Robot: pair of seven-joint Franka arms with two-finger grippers.
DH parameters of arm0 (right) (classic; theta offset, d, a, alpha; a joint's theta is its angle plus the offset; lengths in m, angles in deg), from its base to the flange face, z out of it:
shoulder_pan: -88.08 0.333 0 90
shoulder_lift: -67.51 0 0 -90
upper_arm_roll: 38.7 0.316 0.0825 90
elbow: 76.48 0 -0.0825 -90
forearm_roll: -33.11 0.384 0 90
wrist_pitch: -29.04 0 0.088 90
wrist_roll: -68.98 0.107 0 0
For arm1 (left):
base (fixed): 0 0 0 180
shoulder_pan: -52.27 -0.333 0 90
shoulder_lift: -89.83 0 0 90
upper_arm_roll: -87.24 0.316 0.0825 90
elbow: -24.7 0 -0.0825 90
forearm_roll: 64.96 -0.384 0 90
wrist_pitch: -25.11 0 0.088 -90
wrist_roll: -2.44 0.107 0 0
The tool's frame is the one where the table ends.
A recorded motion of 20 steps. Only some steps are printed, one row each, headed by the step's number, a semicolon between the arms.
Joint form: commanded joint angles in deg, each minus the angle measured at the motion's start. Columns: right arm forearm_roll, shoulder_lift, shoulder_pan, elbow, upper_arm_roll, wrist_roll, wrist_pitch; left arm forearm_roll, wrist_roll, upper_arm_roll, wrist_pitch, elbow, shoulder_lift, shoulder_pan.
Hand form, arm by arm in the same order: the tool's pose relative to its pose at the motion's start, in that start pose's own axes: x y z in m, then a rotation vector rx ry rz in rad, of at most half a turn. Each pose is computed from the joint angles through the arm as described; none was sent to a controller.
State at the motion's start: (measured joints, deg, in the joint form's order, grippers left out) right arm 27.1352 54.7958 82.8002 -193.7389 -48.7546 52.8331 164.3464; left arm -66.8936 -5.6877 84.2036 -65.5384 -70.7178 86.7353 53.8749
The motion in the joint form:
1: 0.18 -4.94 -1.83 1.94 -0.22 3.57 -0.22; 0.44 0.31 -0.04 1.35 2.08 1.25 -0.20
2: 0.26 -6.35 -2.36 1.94 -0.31 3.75 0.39; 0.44 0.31 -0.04 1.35 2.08 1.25 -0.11
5: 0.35 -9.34 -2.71 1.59 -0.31 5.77 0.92; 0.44 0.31 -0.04 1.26 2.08 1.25 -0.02
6: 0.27 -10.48 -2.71 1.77 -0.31 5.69 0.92; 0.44 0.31 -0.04 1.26 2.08 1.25 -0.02
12: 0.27 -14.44 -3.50 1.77 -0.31 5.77 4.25; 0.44 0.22 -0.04 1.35 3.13 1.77 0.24
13: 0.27 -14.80 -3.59 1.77 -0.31 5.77 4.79; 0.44 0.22 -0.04 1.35 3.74 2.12 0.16
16: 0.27 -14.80 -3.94 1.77 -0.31 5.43 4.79; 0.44 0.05 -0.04 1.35 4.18 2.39 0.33
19: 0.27 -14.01 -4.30 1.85 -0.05 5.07 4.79; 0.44 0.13 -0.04 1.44 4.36 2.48 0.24
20: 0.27 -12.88 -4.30 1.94 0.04 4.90 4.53; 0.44 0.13 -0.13 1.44 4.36 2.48 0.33
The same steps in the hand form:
1: -0.0014 0.0173 0.0391 0.0035 -0.0606 0.0911; 0.0050 -0.0005 -0.0034 -0.0075 -0.0103 0.0023
2: -0.0044 0.0214 0.0533 0.0049 -0.0757 0.1027; 0.0048 0.0004 -0.0035 -0.0075 -0.0102 0.0038
5: -0.0113 0.0192 0.0856 0.0122 -0.1243 0.1380; 0.0049 0.0012 -0.0036 -0.0077 -0.0086 0.0054
6: -0.0124 0.0178 0.0960 0.0136 -0.1410 0.1331; 0.0049 0.0012 -0.0036 -0.0077 -0.0086 0.0054
12: -0.0181 0.0200 0.1324 0.0105 -0.1541 0.1385; 0.0075 0.0038 -0.0073 -0.0091 -0.0009 0.0081
13: -0.0184 0.0205 0.1355 0.0093 -0.1513 0.1392; 0.0096 0.0032 -0.0090 -0.0101 0.0035 0.0066
16: -0.0199 0.0238 0.1358 0.0098 -0.1521 0.1393; 0.0110 0.0050 -0.0102 -0.0107 0.0065 0.0065
19: -0.0179 0.0266 0.1278 0.0094 -0.1372 0.1372; 0.0114 0.0041 -0.0106 -0.0108 0.0064 0.0063
20: -0.0148 0.0280 0.1161 0.0072 -0.1205 0.1356; 0.0112 0.0058 -0.0107 -0.0108 0.0065 0.0094

